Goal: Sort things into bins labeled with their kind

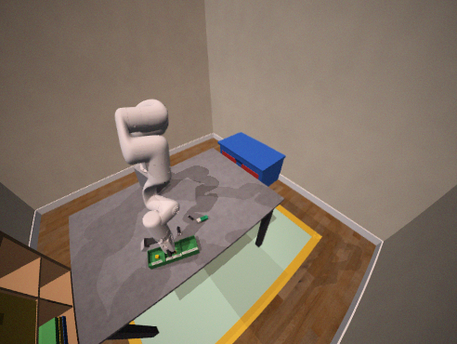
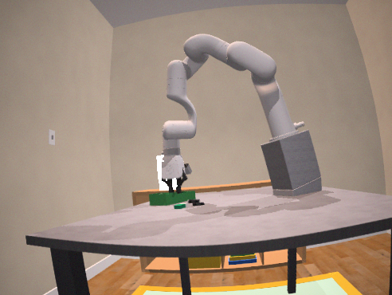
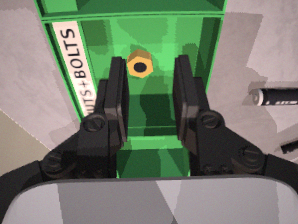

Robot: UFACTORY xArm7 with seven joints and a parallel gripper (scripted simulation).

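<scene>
The green three-compartment bin lies 10 mm ahead of my hand and 30 mm below it. From my hand the other things lie so: yellow nut 10 mm ahead, 10 mm to the left, 40 mm below; black cylinder 100 mm behind, 60 mm to the left, 40 mm below; small black object 150 mm behind, 160 mm to the left, 50 mm below.
</scene>
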